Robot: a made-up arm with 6 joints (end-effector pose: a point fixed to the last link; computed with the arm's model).
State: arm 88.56 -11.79 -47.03 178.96 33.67 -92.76
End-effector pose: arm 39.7 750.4 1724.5 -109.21 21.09 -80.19
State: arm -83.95 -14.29 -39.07 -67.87 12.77 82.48
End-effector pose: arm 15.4 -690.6 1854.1 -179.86 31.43 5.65
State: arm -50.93 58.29 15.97 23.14 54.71 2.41
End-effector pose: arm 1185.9 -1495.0 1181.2 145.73 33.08 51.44
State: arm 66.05 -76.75 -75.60 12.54 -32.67 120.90
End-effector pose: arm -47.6 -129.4 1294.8 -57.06 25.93 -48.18
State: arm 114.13 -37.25 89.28 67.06 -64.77 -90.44
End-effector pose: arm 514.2 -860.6 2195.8 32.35 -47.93 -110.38
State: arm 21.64 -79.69 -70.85 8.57 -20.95 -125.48
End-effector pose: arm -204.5 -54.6 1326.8 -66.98 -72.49 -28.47
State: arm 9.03 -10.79 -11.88 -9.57 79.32 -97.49
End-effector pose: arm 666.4 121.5 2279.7 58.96 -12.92 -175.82
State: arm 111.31 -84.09 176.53 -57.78 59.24 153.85
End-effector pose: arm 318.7 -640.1 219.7 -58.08 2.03 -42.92
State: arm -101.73 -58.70 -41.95 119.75 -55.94 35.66
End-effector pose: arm -100.3 223.2 1940.9 17.84 30.90 132.36
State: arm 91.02 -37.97 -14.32 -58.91 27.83 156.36
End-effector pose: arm 25.1 99.0 2292.0 57.73 54.02 49.98
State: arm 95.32 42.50 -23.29 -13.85 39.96 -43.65
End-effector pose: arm -145.9 1570.7 1124.1 -171.15 -31.51 157.43
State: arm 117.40 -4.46 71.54 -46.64 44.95 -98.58
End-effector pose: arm -8.5 63.2 2776.6 51.42 33.00 -30.29
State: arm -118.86 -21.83 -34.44 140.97 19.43 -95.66
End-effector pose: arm -346.1 -461.3 1975.4 -161.14 46.70 17.40
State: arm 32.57 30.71 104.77 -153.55 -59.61 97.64
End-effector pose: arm 532.3 420.1 2622.9 55.45 44.19 163.37
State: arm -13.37 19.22 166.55 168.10 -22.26 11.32
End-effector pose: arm -229.9 45.3 2058.4 146.07 14.93 -102.00
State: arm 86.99 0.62 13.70 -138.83 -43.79 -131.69
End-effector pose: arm 0.8 886.2 2489.3 36.89 38.62 81.80
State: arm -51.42 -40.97 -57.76 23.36 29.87 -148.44
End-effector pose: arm 139.5 -164.1 1742.3 4.19 -66.09 -154.56
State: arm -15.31 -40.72 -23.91 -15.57 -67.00 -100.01
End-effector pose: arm 62.9 34.1 2033.4 -96.70 -39.79 -17.89
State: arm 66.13 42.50 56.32 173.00 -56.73 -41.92
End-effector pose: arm 655.2 1452.3 2223.6 53.22 14.71 4.98
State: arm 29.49 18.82 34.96 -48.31 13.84 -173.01
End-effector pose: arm 1060.8 617.3 2404.9 6.06 27.90 -57.24
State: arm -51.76 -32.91 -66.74 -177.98 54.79 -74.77
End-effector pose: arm 136.0 -249.7 1565.5 -110.54 0.63 158.74
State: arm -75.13 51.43 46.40 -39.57 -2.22 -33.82
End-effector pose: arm 474.0 -1804.5 1706.7 170.83 -58.70 4.57
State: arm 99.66 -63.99 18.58 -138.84 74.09 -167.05
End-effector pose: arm 219.7 -878.0 2031.1 145.12 31.40 142.97
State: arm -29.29 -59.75 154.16 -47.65 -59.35 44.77
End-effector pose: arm -1109.3 687.7 892.1 -10.71 -19.80 16.43
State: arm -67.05 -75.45 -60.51 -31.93 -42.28 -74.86
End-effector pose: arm -73.7 265.2 1461.9 -102.64 -68.23 -55.39
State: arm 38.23 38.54 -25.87 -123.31 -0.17 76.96
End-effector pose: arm 1141.5 944.1 1172.7 -134.72 -13.24 98.56
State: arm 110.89 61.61 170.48 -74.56 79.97 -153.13
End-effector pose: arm -208.3 754.0 1936.7 152.25 22.66 90.90
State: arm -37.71 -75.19 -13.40 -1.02 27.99 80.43
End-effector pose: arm -668.8 470.2 1908.8 67.79 -0.01 -41.35
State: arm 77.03 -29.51 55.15 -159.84 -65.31 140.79
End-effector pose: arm -176.2 -589.5 2586.2 10.09 23.27 160.43
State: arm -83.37 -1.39 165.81 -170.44 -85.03 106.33
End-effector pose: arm -83.5 576.9 1785.5 -95.29 10.62 -51.92
